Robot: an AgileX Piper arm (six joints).
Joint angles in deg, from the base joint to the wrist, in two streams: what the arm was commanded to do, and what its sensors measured. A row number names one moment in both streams.
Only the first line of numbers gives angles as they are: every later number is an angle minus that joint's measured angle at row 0.
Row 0, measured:
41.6, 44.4, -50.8, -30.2, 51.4, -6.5
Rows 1 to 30, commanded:
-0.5, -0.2, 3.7, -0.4, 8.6, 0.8
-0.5, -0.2, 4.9, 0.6, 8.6, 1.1
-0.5, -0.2, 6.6, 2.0, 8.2, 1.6
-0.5, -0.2, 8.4, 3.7, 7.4, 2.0
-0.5, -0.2, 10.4, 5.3, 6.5, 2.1
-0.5, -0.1, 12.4, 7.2, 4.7, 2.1
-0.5, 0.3, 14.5, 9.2, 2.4, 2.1
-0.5, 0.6, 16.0, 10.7, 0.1, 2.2
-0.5, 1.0, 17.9, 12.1, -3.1, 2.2
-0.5, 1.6, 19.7, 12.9, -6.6, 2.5
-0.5, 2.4, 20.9, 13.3, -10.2, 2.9
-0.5, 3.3, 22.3, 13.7, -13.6, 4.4
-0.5, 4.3, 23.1, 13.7, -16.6, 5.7
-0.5, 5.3, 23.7, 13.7, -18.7, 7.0
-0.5, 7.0, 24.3, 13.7, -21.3, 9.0
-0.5, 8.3, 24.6, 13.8, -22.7, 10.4
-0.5, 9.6, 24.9, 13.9, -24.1, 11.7
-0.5, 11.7, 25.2, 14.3, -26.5, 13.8
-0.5, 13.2, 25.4, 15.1, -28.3, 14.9
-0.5, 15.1, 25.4, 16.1, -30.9, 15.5
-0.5, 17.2, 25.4, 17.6, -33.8, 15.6
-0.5, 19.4, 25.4, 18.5, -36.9, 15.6
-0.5, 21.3, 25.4, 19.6, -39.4, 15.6
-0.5, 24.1, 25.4, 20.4, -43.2, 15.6
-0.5, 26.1, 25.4, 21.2, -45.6, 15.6
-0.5, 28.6, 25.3, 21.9, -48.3, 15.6
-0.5, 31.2, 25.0, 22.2, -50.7, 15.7
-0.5, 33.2, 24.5, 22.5, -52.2, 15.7
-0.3, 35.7, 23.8, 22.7, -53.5, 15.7
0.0, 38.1, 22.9, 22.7, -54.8, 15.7
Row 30, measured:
0.0, 29.9, 25.1, 21.1, -46.6, 14.9
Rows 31 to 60, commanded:
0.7, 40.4, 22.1, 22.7, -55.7, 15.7
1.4, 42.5, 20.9, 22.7, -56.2, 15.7
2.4, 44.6, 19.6, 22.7, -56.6, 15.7
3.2, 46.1, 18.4, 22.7, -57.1, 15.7
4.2, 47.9, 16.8, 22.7, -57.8, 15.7
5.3, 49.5, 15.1, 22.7, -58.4, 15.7
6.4, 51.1, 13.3, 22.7, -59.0, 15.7
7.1, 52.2, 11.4, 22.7, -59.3, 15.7
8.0, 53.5, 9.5, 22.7, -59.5, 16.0
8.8, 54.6, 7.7, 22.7, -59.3, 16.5
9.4, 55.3, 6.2, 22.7, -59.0, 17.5
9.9, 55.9, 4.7, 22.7, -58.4, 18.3
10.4, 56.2, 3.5, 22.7, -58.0, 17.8
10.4, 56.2, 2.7, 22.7, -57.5, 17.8
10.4, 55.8, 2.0, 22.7, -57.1, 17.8
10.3, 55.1, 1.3, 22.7, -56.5, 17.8
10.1, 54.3, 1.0, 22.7, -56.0, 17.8
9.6, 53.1, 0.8, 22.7, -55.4, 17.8
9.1, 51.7, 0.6, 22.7, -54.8, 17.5
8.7, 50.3, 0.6, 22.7, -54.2, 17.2
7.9, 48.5, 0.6, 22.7, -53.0, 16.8
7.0, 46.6, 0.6, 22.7, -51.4, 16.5
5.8, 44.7, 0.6, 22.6, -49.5, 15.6
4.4, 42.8, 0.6, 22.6, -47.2, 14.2
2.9, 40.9, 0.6, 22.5, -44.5, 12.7
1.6, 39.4, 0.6, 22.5, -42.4, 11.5
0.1, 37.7, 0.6, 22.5, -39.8, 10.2
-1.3, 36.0, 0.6, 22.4, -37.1, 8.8
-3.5, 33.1, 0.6, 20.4, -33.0, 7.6
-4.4, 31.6, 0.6, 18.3, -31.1, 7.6
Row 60, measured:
-0.5, 37.2, 0.8, 22.3, -38.9, 10.4
